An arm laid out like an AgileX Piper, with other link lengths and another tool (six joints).
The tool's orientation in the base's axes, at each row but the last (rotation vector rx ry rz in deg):
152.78, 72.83, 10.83
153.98, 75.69, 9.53
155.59, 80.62, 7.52
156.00, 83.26, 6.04
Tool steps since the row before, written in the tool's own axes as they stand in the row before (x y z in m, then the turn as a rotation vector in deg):
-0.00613, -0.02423, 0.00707, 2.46, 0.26, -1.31
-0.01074, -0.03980, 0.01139, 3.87, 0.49, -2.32
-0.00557, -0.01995, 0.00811, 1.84, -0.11, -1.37
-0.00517, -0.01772, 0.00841, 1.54, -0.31, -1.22
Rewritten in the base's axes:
-0.02080, 0.00943, -0.01238, 1.49, 1.90, 1.42
-0.03563, 0.01462, -0.01859, 2.36, 2.96, 2.51
-0.01846, 0.00666, -0.01048, 0.81, 1.61, 1.42
-0.01681, 0.00543, -0.00996, 0.49, 1.47, 1.24

